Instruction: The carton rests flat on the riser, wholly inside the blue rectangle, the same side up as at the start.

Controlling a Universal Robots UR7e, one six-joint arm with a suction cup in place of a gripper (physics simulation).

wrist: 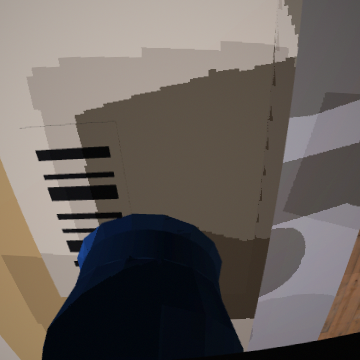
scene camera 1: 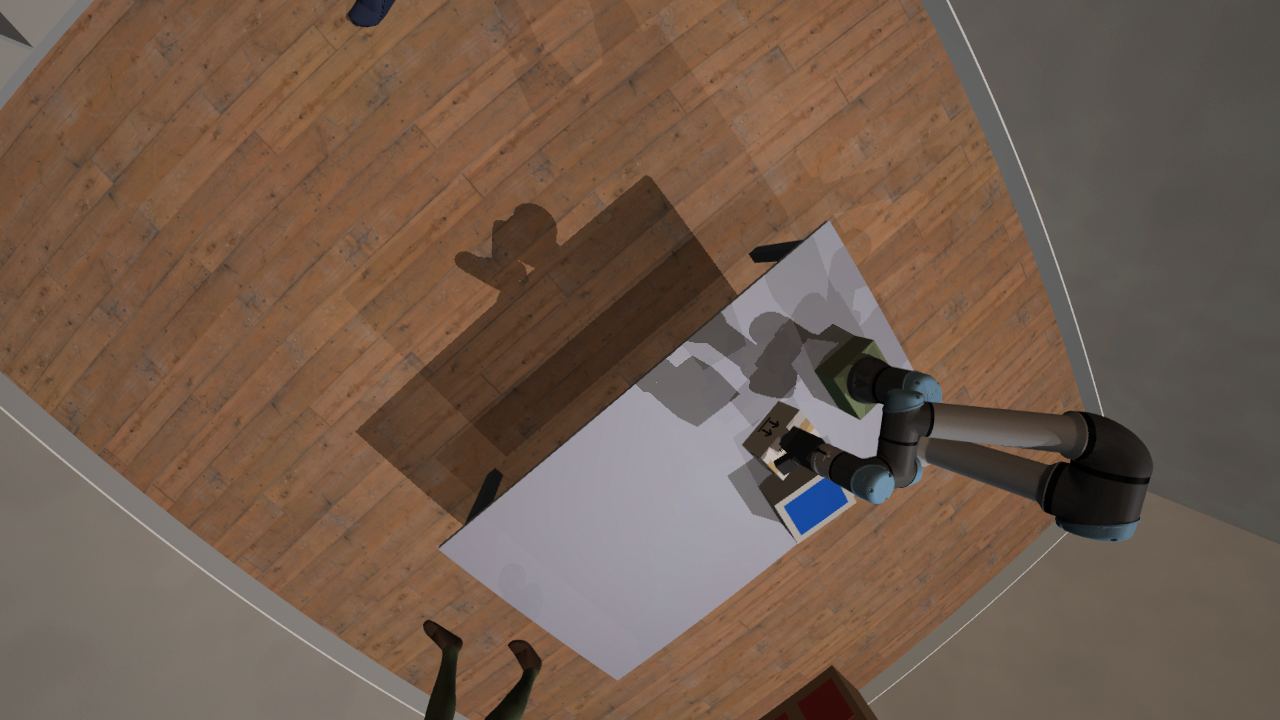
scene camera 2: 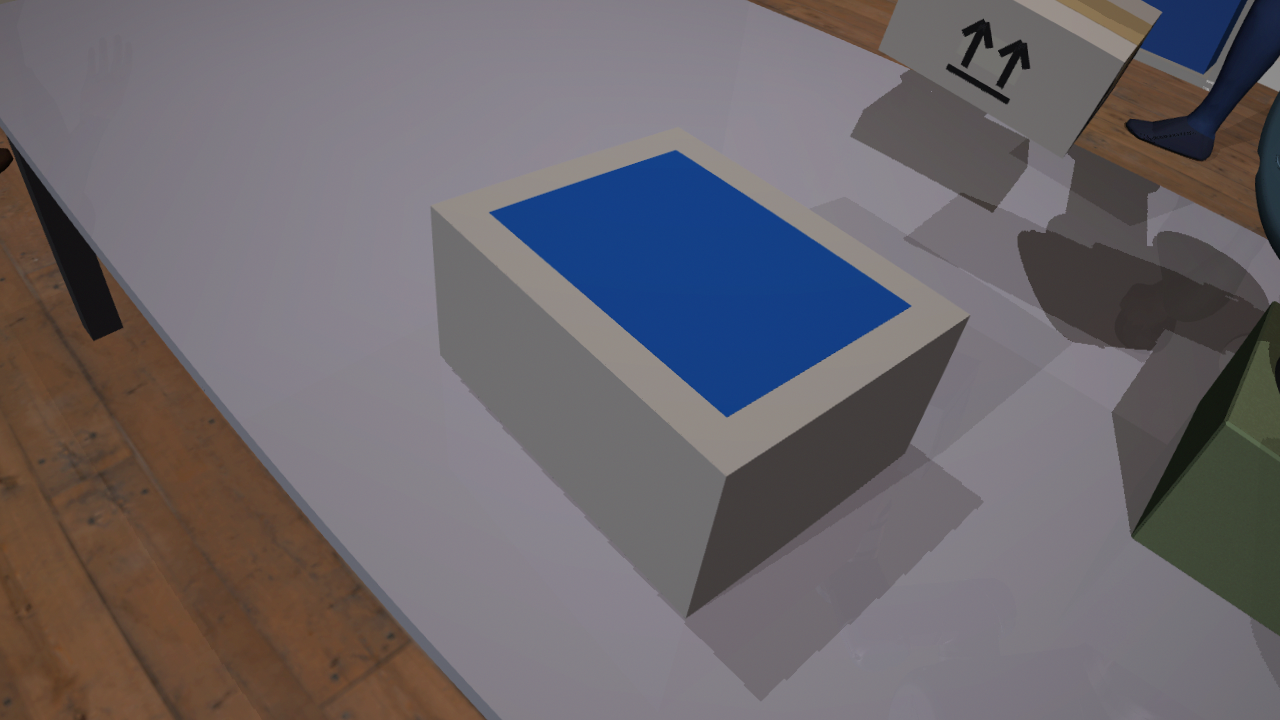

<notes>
My suction cup carries a carton, which touches nothing else. The table carries a riser.
</notes>
